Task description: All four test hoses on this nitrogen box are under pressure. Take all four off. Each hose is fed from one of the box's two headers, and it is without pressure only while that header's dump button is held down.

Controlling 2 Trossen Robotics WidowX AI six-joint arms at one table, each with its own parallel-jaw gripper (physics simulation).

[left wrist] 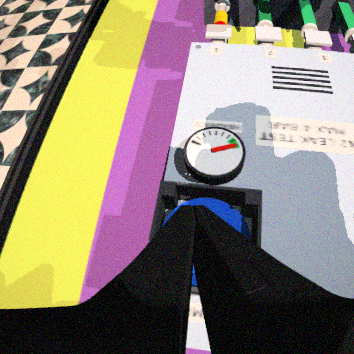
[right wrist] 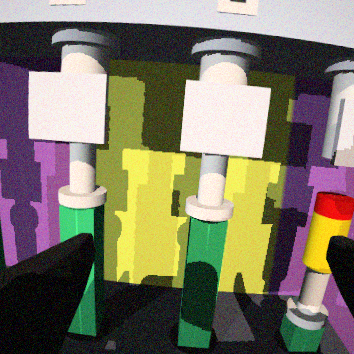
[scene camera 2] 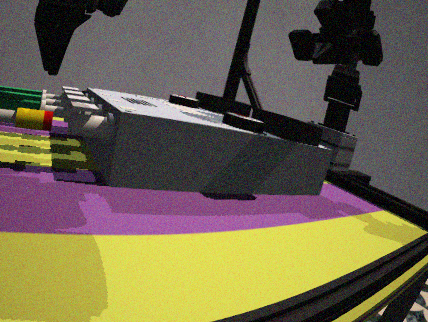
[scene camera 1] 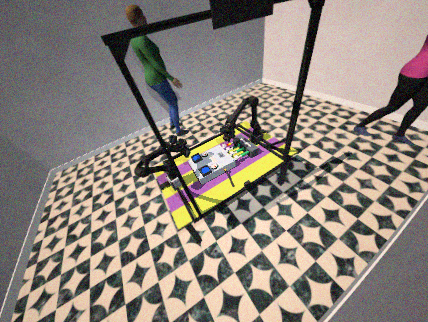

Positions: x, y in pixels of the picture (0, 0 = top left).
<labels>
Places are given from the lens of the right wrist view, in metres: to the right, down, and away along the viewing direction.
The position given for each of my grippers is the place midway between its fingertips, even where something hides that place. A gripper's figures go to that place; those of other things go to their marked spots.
my right gripper [right wrist: 212, 246]: 0.01, 0.03, 0.10
grey nitrogen box [right wrist: 226, 47]: 0.02, -0.06, 0.11
</labels>
